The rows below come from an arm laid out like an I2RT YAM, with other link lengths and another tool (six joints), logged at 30 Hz.
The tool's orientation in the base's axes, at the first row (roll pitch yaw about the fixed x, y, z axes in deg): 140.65 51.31 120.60
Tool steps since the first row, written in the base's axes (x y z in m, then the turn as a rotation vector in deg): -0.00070 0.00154 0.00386 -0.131 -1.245 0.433; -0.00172 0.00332 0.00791 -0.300 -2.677 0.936; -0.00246 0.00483 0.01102 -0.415 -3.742 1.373; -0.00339 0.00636 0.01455 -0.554 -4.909 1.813; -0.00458 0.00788 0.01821 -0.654 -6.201 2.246; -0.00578 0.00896 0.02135 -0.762 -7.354 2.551; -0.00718 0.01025 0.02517 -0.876 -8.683 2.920; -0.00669 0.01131 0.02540 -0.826 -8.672 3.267; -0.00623 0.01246 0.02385 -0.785 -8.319 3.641; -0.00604 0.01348 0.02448 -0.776 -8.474 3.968
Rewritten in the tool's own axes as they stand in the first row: -0.00196 0.00250 -0.00277 -0.966 -0.903 -0.076; -0.00384 0.00514 -0.00594 -2.075 -1.947 -0.182; -0.00522 0.00731 -0.00838 -2.953 -2.695 -0.281; -0.00686 0.00958 -0.01118 -3.880 -3.534 -0.383; -0.00852 0.01178 -0.01426 -4.881 -4.463 -0.423; -0.01000 0.01341 -0.01701 -5.706 -5.332 -0.436; -0.01185 0.01541 -0.02031 -6.672 -6.322 -0.450; -0.01161 0.01657 -0.02021 -6.953 -6.155 -0.577; -0.00993 0.01709 -0.01929 -7.068 -5.700 -0.793; -0.00993 0.01825 -0.01964 -7.410 -5.694 -0.913
